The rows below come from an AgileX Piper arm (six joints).
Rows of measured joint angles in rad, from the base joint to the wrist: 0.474 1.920 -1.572 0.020 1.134 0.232; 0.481 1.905 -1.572 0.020 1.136 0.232; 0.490 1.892 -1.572 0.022 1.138 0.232; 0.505 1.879 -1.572 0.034 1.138 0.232; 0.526 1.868 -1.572 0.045 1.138 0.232; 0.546 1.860 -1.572 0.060 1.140 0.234; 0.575 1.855 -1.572 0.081 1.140 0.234; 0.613 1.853 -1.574 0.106 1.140 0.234; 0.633 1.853 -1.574 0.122 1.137 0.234; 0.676 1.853 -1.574 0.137 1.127 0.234; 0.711 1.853 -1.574 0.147 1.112 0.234; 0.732 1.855 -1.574 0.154 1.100 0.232; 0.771 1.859 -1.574 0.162 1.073 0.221; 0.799 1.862 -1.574 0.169 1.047 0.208; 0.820 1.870 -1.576 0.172 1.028 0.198; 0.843 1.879 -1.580 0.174 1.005 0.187
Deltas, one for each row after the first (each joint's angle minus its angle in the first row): 0.007 -0.015 0.000 0.000 0.002 0.000; 0.016 -0.028 0.000 0.002 0.004 0.000; 0.031 -0.041 0.000 0.014 0.004 0.000; 0.052 -0.052 0.000 0.025 0.004 0.000; 0.072 -0.060 0.000 0.040 0.006 0.002; 0.101 -0.065 0.000 0.061 0.006 0.002; 0.139 -0.067 -0.002 0.086 0.006 0.002; 0.159 -0.067 -0.002 0.102 0.003 0.002; 0.202 -0.067 -0.002 0.117 -0.007 0.002; 0.237 -0.067 -0.002 0.127 -0.022 0.002; 0.258 -0.065 -0.002 0.134 -0.034 0.000; 0.297 -0.061 -0.002 0.142 -0.061 -0.011; 0.325 -0.058 -0.002 0.149 -0.087 -0.024; 0.346 -0.050 -0.004 0.152 -0.106 -0.034; 0.369 -0.041 -0.008 0.154 -0.129 -0.045
